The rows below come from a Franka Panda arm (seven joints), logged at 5 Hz.
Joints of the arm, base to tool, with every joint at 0 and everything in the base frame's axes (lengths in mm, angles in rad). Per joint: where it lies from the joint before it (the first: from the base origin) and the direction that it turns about. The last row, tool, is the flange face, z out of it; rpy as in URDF.
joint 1: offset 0 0 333 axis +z
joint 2: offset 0 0 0 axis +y
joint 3: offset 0 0 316 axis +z
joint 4: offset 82.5 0 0 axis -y
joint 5: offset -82.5 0 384 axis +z
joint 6: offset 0 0 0 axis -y
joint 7: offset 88 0 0 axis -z
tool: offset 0 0 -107 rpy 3.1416 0 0
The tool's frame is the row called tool.
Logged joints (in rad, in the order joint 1, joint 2, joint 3, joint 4, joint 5, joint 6, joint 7), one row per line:
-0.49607 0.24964 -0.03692 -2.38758 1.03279 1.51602 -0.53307
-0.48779 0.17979 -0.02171 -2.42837 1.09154 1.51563 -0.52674
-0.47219 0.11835 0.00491 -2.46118 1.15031 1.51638 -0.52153
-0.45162 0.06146 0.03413 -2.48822 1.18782 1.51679 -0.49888
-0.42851 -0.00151 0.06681 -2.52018 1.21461 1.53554 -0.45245
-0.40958 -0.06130 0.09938 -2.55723 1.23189 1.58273 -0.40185
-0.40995 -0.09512 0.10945 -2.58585 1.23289 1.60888 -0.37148
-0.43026 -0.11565 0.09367 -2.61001 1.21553 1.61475 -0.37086
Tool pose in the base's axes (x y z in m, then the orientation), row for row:
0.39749 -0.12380 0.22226 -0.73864 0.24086 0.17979 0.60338
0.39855 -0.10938 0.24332 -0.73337 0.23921 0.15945 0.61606
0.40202 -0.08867 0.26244 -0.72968 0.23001 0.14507 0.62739
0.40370 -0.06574 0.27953 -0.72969 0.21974 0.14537 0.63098
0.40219 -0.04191 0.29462 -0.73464 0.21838 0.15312 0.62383
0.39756 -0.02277 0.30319 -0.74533 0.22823 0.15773 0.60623
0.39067 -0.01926 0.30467 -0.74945 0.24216 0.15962 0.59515
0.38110 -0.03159 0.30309 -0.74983 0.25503 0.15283 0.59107
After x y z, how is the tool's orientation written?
As a quaternion, x y z w.
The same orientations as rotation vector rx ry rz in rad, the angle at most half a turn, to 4 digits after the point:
-1.7100 0.5576 0.4162
-1.6890 0.5509 0.3672
-1.6728 0.5273 0.3326
-1.6704 0.5030 0.3328
-1.6866 0.5014 0.3515
-1.7234 0.5277 0.3647
-1.7409 0.5625 0.3708
-1.7447 0.5934 0.3556

